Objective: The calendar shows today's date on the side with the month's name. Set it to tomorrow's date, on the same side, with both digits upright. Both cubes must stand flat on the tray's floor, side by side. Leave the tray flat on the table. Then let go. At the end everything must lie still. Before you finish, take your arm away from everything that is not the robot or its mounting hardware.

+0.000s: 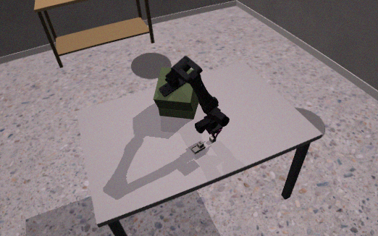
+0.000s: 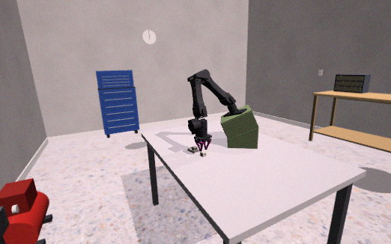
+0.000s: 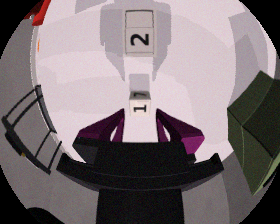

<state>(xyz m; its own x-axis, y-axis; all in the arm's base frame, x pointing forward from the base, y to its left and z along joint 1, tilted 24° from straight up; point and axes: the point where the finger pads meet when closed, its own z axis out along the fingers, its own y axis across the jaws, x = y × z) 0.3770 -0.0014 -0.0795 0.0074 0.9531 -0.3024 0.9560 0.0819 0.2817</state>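
Now: hand 30 mm above the white cube. From my hand the other things lie so: calendar tray: 110 mm to the right, 40 mm below.
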